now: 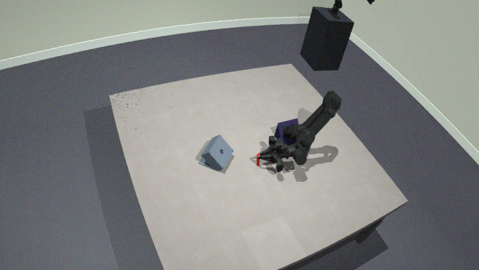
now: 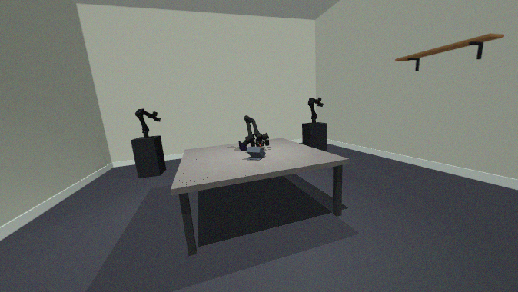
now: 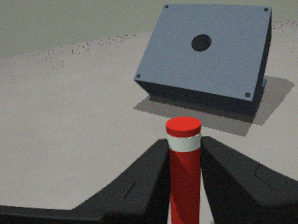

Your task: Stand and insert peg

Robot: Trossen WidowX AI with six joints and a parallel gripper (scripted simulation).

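The red peg lies 1 cm below my gripper tip. Also, from my gripper tip: blue-grey sloped panel (18 cm ahead, 7 cm to the right, 2 cm below).
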